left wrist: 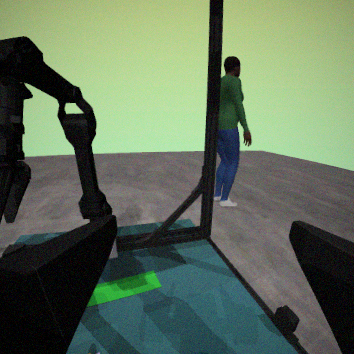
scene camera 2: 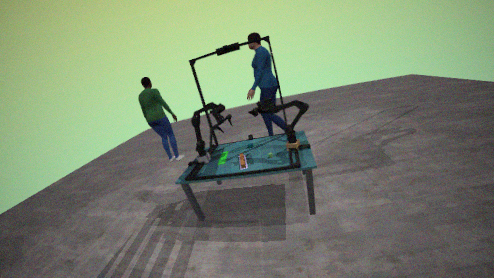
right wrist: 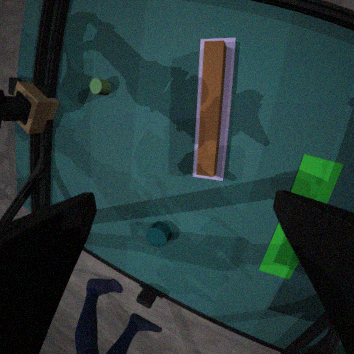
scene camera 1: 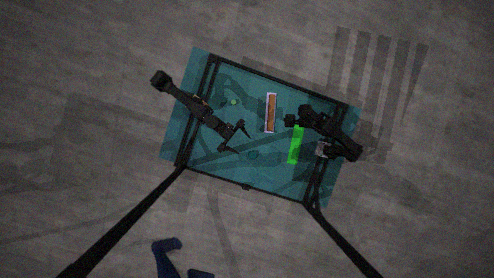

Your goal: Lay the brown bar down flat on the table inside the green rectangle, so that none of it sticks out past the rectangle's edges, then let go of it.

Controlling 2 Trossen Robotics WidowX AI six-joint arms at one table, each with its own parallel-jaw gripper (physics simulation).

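Pixels of known places: left gripper, fingertip midpoint: [left wrist: 203, 226] [scene camera 2: 250, 110] [scene camera 1: 245, 146]; right gripper, fingertip midpoint: [left wrist: 2, 224] [scene camera 2: 228, 129] [right wrist: 185, 200]; left arm's base at its link origin: [scene camera 2: 292, 141] [right wrist: 21, 107]; right arm's base at its link origin: [scene camera 2: 202, 154] [scene camera 1: 328, 150].
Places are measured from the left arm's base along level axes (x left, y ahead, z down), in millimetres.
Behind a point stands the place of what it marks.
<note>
The brown bar [scene camera 1: 271, 112] @(x 266, y 398, z 33 mm) [scene camera 2: 243, 161] @(x 314, y 354, z 33 mm) [right wrist: 211, 107] @(x 273, y 397, z 33 mm) lies flat on a pale lilac rectangle [right wrist: 227, 107] @(x 288, y 415, z 65 mm). The green rectangle [scene camera 1: 295, 150] @(x 174, y 697, z 65 mm) [scene camera 2: 223, 158] @(x 226, y 656, z 65 mm) [left wrist: 130, 287] @(x 153, y 689, z 65 mm) [right wrist: 314, 185] @(x 285, y 634, z 65 mm) is on the table to the right of the bar in scene camera 1; a finger covers part of it in the right wrist view. My left gripper [scene camera 1: 244, 145] @(x 0, y 350, z -325 mm) [scene camera 2: 251, 112] @(x 0, y 350, z -325 mm) [left wrist: 203, 226] @(x 0, y 350, z -325 mm) is open and empty, raised above the table to the left of the bar in scene camera 1. My right gripper [scene camera 2: 226, 125] @(x 254, y 463, z -246 mm) [right wrist: 185, 200] @(x 254, y 463, z -246 mm) is open and empty, high above the table, pointing down; its fingertips are unclear in scene camera 1.
A pale green cylinder [scene camera 1: 233, 102] @(x 161, y 164, z 33 mm) [scene camera 2: 270, 155] @(x 177, y 158, z 46 mm) [right wrist: 100, 86] @(x 170, y 177, z 33 mm) stands left of the bar in scene camera 1. A teal cylinder [scene camera 1: 253, 155] @(x -29, y 481, z 36 mm) [right wrist: 159, 234] @(x -18, y 479, z 35 mm) stands below it there, near the left gripper. A black frame [scene camera 1: 280, 80] @(x 469, y 316, z 47 mm) [left wrist: 214, 100] @(x -79, y 967, z -456 mm) borders the table and rises above it.
</note>
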